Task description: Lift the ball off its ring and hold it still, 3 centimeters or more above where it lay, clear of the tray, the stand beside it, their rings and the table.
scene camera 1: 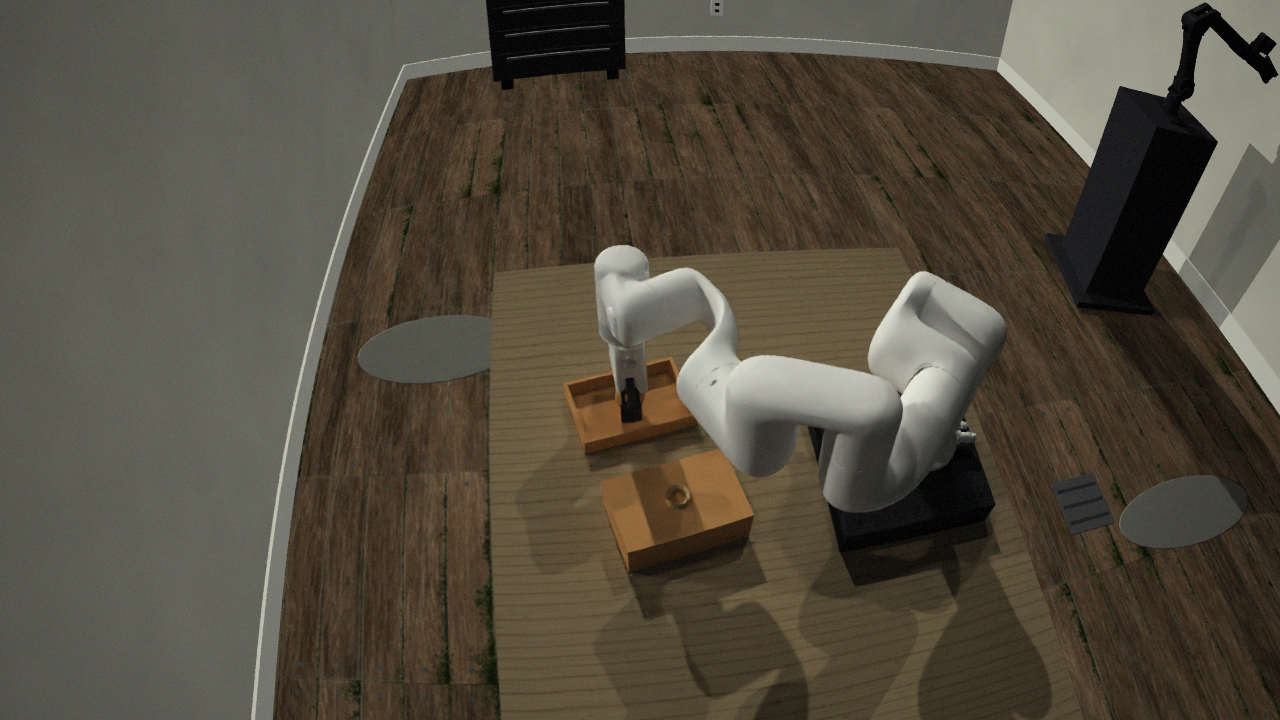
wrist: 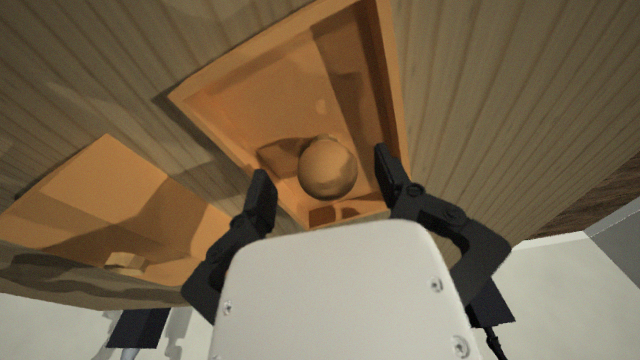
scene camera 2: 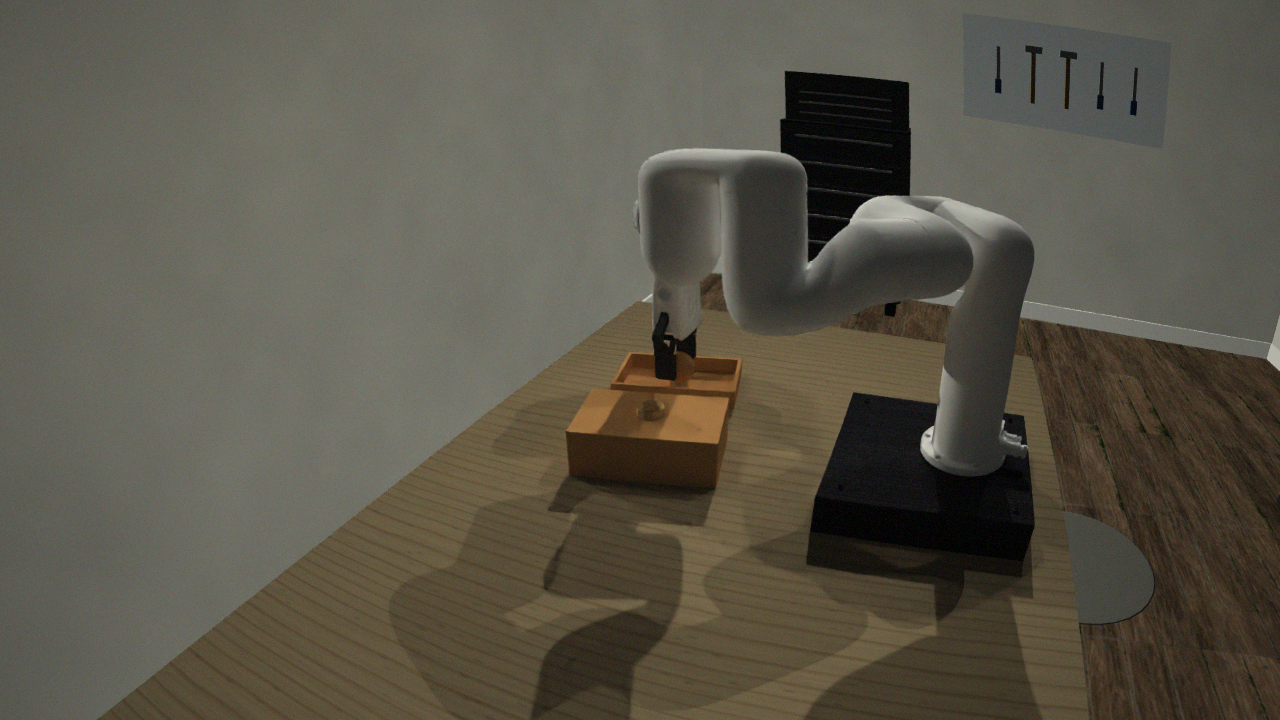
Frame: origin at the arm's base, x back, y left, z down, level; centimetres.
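Where they show: gripper, fingertip midpoint: (scene camera 1: 628,398) (wrist: 321,169) (scene camera 2: 676,367); arm's base, origin of the base link: (scene camera 2: 962,451).
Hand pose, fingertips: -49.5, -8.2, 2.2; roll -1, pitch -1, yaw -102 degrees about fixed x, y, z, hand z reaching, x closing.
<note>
Each offset is from my fingertips to the centre of the thing, as dx, dy, dz. "spot": to the spot under its first point. Level surfaces: height alone.
The orange-tan ball @[+0.2, -0.5, -0.1] (scene camera 2: 684,368) (wrist: 328,170) sits low in the orange tray @[+0.2, -0.5, +2.0] (scene camera 1: 640,437) (scene camera 2: 735,386) (wrist: 270,95). A small edge of its ring @[spot: -1.2, -0.7, +2.7] (wrist: 327,136) shows past the ball in the wrist view. My gripper (scene camera 1: 631,417) (scene camera 2: 676,365) (wrist: 321,169) is open and points down over the tray, with one black finger on each side of the ball. The wrist view shows gaps between the ball and both fingers. In scene camera 1 the gripper hides the ball. Whether the fingertips reach the ball's mid-height is hard to tell.
The orange box-shaped stand (scene camera 1: 689,548) (scene camera 2: 640,461) (wrist: 105,185) is beside the tray, with an empty ring @[spot: +7.5, +21.4, -4.2] (scene camera 1: 667,498) (scene camera 2: 650,415) (wrist: 122,270) on top. The tray's walls rise around the ball. The arm's black base (scene camera 1: 913,528) (scene camera 2: 913,528) is on the wooden table @[dz +3.4] (scene camera 1: 546,662) (scene camera 2: 358,626).
</note>
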